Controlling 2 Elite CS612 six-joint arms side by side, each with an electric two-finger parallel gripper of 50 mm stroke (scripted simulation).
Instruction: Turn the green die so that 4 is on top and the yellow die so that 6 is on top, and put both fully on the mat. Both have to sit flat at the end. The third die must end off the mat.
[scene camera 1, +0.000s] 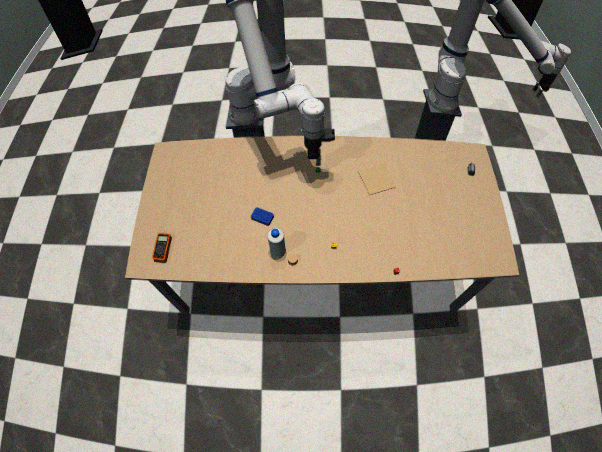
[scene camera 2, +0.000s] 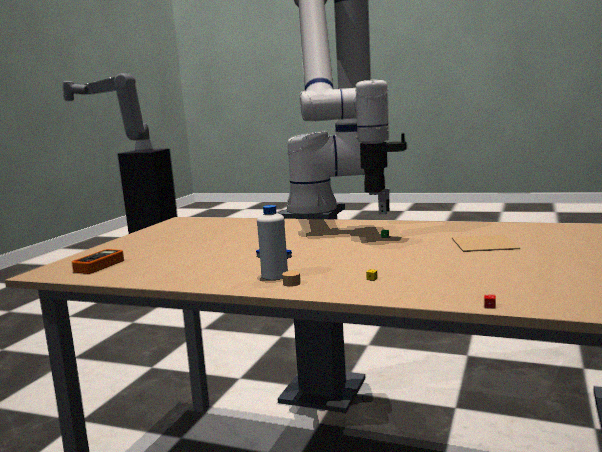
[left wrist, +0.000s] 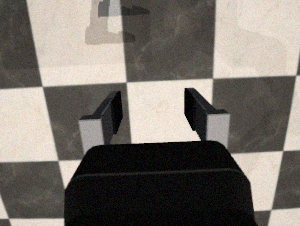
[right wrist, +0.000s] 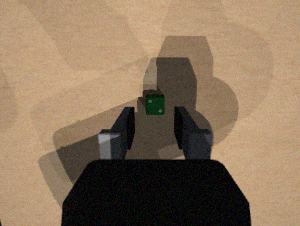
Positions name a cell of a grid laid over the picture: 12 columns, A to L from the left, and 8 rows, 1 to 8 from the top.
Scene:
thin tan mat: scene camera 1 H4; scene camera 2 J5; not seen in the left wrist view (out of frame); not seen in the right wrist view (out of frame)

